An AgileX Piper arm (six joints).
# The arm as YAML. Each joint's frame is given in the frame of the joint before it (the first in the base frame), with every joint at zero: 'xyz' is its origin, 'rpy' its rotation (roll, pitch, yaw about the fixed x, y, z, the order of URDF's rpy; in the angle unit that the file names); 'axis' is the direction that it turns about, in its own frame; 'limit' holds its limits. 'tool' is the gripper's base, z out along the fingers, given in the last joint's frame.
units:
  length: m
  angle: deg
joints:
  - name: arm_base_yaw
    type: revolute
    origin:
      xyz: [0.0, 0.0, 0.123]
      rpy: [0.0, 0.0, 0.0]
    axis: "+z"
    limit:
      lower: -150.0
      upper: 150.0
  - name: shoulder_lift
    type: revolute
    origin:
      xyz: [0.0, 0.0, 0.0]
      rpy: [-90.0, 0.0, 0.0]
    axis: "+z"
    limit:
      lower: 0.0
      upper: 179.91
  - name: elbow
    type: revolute
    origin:
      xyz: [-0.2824, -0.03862, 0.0]
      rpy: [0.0, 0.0, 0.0]
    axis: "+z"
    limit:
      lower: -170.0
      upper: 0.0
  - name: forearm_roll
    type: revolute
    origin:
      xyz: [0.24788, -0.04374, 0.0]
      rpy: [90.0, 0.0, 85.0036]
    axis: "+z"
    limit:
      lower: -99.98
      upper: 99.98
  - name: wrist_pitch
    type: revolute
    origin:
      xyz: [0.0, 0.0, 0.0]
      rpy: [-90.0, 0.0, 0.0]
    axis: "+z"
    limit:
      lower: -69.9
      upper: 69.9
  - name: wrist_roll
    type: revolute
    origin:
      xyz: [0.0, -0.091, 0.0]
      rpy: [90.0, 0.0, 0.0]
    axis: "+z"
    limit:
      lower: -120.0
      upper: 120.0
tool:
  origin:
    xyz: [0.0, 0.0, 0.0]
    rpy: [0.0, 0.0, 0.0]
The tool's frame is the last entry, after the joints.
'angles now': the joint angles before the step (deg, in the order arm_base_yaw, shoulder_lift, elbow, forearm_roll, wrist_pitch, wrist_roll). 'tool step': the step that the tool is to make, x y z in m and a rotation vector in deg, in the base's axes. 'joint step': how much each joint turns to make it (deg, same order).
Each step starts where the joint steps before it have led.
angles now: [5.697 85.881 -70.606 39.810 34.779 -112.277]
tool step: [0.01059 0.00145 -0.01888 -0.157 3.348 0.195]
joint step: [0.001 3.155 0.001 0.205 0.292 -0.089]
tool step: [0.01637 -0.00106 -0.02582 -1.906 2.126 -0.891]
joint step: [-0.001 4.390 -0.002 -0.913 -2.441 -0.567]
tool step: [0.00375 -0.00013 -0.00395 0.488 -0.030 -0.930]
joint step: [-0.001 0.812 0.002 0.753 -1.154 -0.004]
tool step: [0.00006 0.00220 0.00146 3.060 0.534 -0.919]
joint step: [0.001 0.001 -0.001 3.128 0.249 0.119]
